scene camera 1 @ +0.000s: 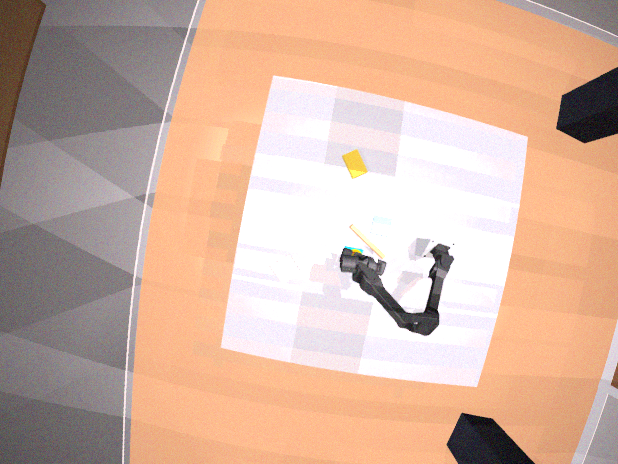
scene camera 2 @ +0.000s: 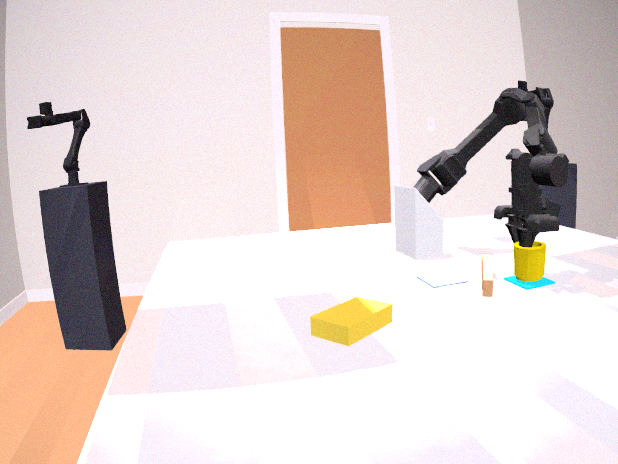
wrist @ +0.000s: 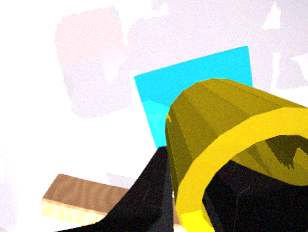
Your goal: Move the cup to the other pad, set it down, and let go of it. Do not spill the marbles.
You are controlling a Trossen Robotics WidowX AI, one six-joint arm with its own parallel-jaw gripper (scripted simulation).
Scene:
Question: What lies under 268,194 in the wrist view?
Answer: The gripper.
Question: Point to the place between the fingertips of the gripper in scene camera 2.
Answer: At 522,259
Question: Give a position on a yellow cup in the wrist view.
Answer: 214,121

